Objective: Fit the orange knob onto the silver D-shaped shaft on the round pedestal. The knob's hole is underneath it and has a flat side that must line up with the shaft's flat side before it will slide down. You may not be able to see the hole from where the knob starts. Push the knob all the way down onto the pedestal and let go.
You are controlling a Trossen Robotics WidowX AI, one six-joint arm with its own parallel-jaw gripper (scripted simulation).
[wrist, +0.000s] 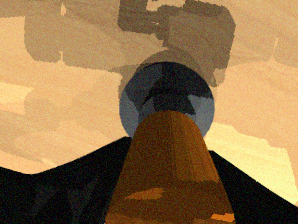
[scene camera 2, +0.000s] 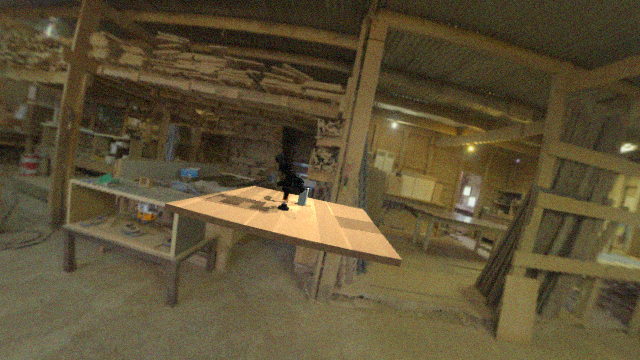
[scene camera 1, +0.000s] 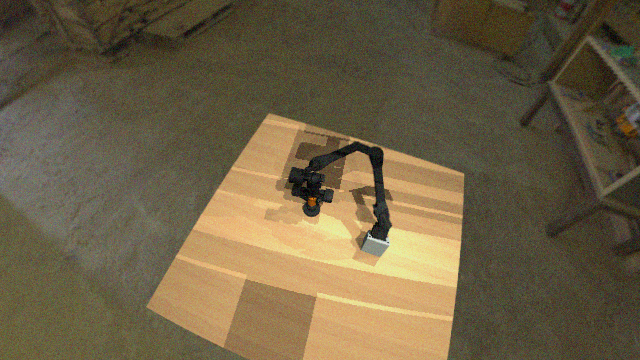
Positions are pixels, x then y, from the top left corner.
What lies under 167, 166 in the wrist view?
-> An orange knob.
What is the gripper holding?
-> An orange knob.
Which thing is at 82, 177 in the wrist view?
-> The gripper.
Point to a dark pedestal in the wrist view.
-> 167, 86
